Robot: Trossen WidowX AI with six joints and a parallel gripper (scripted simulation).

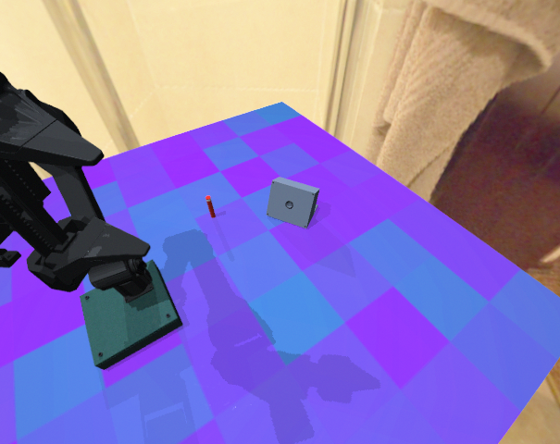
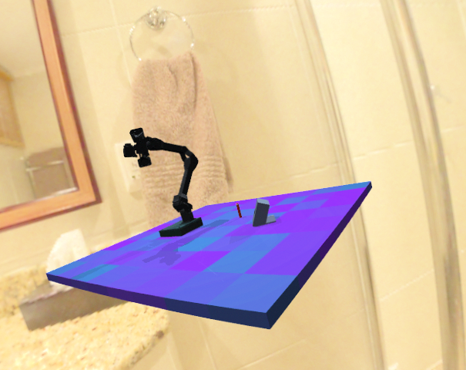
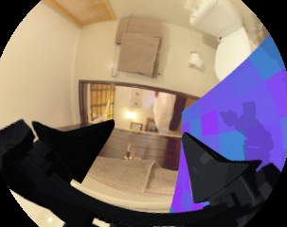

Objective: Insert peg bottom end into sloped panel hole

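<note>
Now: gripper tip 420 mm above the red round peg, 410 mm to the right of it and 150 mm short of it. Also, from my gripper tip: panel (430 mm below, 360 mm ahead, 290 mm to the left).
</note>
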